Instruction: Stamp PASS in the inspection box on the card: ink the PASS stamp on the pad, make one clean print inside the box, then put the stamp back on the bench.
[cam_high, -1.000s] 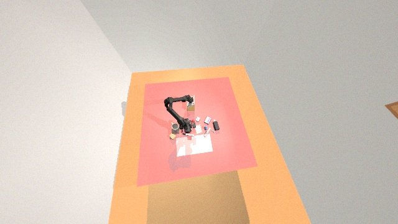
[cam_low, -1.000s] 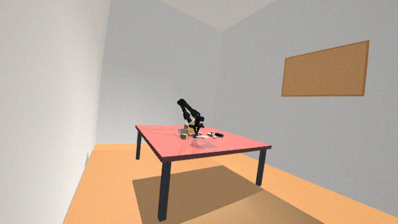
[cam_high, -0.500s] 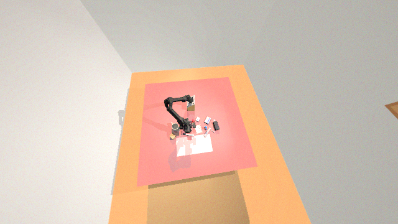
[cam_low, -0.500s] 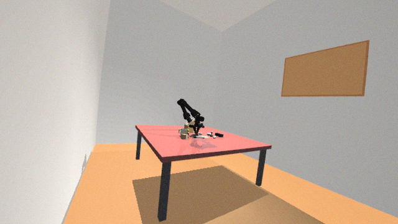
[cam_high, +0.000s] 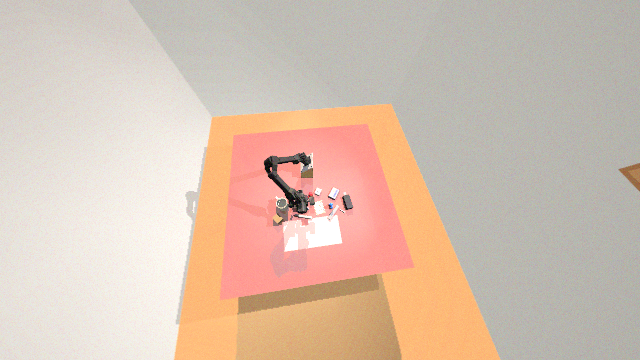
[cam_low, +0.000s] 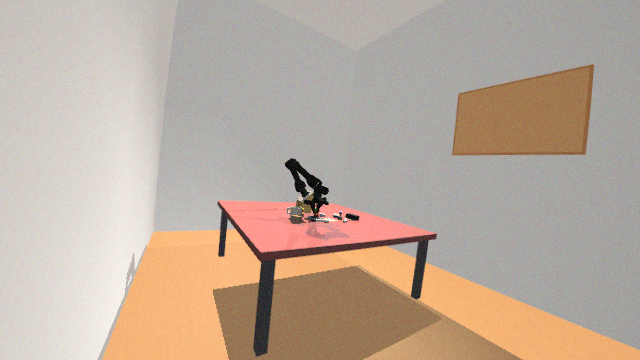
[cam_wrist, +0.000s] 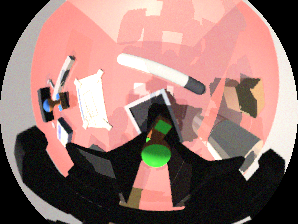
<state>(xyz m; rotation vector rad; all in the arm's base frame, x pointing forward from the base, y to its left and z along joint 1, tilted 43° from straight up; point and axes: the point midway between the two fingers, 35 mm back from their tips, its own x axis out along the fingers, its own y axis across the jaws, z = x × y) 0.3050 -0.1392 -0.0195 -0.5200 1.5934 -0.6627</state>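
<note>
Right now my gripper tip is 130 mm to the right of the card, 40 mm above it and 30 mm short of it. From my gripper tip the other things lie so: green-topped stamp right at my gripper tip; red-topped stamp 70 mm to the left, 70 mm behind, 20 mm below; mug 150 mm to the right, 40 mm behind, 10 mm below.
</note>
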